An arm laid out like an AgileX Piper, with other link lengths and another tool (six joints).
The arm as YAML. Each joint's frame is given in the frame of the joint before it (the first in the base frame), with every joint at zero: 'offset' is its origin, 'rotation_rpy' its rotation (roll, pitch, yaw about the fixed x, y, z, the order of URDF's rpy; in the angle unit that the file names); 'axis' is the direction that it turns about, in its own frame. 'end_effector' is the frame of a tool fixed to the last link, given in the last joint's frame.
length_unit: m
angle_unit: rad
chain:
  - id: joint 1
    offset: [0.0, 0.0, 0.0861]
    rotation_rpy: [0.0, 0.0, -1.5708]
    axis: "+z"
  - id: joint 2
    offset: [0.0, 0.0, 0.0]
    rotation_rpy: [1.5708, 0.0, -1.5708]
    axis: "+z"
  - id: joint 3
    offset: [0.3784, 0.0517, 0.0]
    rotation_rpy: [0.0, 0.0, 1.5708]
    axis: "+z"
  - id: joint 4
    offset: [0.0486, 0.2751, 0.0]
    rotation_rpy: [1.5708, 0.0, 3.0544]
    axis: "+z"
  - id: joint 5
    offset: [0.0, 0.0, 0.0]
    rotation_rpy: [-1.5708, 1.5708, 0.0]
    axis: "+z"
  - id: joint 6
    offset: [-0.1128, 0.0, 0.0]
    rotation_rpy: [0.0, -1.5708, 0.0]
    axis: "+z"
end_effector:
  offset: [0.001, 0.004, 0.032]
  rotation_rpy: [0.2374, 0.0, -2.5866]
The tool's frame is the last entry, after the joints.
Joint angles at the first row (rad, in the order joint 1, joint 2, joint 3, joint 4, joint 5, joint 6):
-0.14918, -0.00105, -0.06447, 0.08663, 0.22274, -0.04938
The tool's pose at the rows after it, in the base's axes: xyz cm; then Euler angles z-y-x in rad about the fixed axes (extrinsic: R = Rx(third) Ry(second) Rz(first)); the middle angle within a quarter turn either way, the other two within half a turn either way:
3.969, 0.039, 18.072, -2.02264, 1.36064, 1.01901
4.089, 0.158, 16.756, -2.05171, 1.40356, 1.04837
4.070, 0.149, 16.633, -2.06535, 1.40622, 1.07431
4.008, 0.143, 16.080, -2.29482, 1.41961, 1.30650
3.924, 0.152, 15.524, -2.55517, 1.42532, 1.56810
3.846, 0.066, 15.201, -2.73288, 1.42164, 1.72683
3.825, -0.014, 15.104, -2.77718, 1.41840, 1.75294
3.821, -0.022, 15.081, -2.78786, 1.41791, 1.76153
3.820, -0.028, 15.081, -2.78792, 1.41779, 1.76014
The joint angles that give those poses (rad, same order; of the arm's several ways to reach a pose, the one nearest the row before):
-0.06457, -0.00860, -0.01526, 0.07014, 0.20128, -0.04922
-0.02933, -0.01021, 0.01802, 0.06579, 0.19620, -0.04536
-0.02514, -0.01257, 0.01983, 0.05704, 0.20010, -0.02407
-0.02511, -0.01259, 0.01982, 0.04629, 0.23850, -0.00847
-0.02443, -0.01259, 0.01983, 0.04132, 0.27731, -0.00014
-0.02271, -0.01260, 0.01805, 0.01441, 0.30488, 0.00928
-0.02272, -0.01262, 0.01804, -0.00555, 0.31161, 0.01137
-0.02275, -0.01253, 0.01806, -0.00748, 0.31314, 0.01129
-0.02274, -0.01261, 0.01803, -0.00896, 0.31325, 0.01132

